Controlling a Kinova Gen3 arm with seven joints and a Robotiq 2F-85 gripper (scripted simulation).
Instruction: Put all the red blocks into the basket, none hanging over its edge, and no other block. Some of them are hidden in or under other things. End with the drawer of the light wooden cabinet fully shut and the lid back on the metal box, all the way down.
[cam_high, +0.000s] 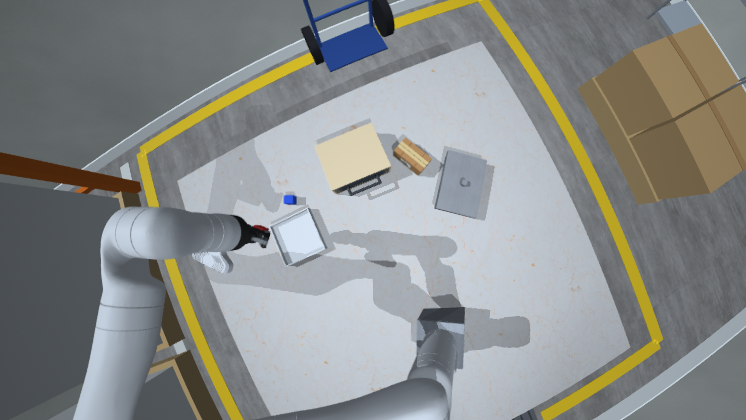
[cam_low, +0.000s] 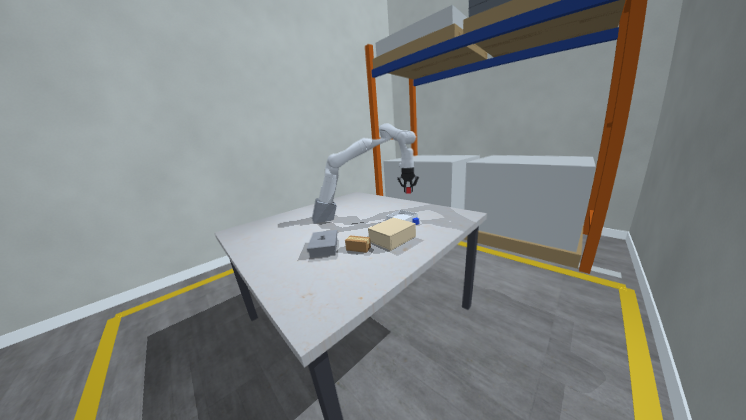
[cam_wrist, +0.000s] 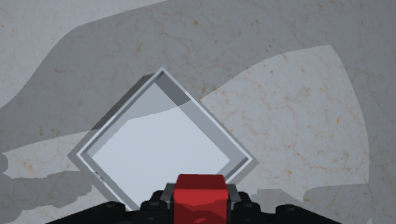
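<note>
My hand is 4 cm past the basket, 3 cm to the left of it and 18 cm above it. Also, from my hand: light wooden cabinet: 7 cm ahead, 31 cm to the right, 15 cm below; then cardboard box: 1 cm behind, 48 cm to the right, 15 cm below; then drawer: 6 cm ahead, 31 cm to the right, 15 cm below.
</note>
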